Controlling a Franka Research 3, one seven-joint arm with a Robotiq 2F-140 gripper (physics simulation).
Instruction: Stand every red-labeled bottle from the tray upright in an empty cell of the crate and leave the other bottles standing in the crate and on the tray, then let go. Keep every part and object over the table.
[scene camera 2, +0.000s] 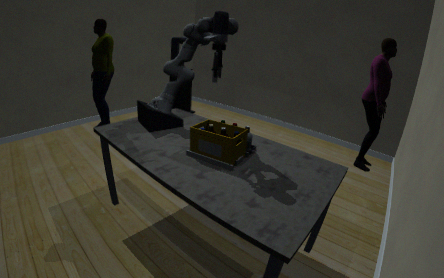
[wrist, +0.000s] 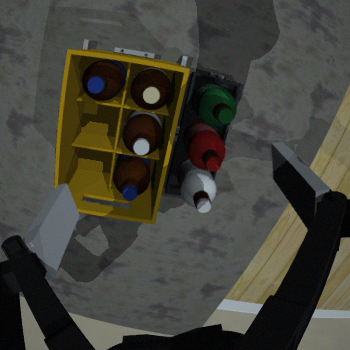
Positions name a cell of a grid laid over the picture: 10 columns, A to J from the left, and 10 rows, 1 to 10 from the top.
Scene:
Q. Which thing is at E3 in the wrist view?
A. A cream-capped bottle.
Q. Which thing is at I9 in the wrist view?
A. The gripper.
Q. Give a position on a red-labeled bottle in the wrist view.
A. F5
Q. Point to a blue-capped bottle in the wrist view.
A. D6

